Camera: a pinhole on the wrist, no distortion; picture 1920 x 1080 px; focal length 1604.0 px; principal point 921.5 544.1 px. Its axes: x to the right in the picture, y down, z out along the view. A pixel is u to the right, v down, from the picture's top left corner.
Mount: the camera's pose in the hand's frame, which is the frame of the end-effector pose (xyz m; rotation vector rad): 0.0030 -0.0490 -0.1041 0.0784 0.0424 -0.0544
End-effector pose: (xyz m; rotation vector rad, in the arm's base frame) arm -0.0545 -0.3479 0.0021 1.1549 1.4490 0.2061
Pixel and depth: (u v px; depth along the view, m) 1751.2 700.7 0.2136
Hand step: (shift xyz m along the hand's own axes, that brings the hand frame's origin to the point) 0.1230 -0.0510 0.1053
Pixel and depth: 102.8 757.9 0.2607
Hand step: -0.1173 -0.0281 0.1642
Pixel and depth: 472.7 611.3 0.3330
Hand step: -0.0758 -0.0567 0.2328
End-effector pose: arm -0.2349 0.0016 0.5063 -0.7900 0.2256 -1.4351
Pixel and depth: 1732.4 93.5 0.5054
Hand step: 0.2703 -0.2439 0.3770
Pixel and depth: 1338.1 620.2 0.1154
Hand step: 0.0378 -0.0543 0.0099
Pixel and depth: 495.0 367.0 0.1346
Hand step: -0.0281 -0.0726 0.0304
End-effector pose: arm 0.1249 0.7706 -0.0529 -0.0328 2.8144 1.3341
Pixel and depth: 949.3 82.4 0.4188
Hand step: 0.0203 -0.2026 0.3034
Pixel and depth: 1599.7 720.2 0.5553
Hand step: 0.2630 -0.0448 0.4433
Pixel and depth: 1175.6 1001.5 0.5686
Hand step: 0.1248 0.0625 0.4707
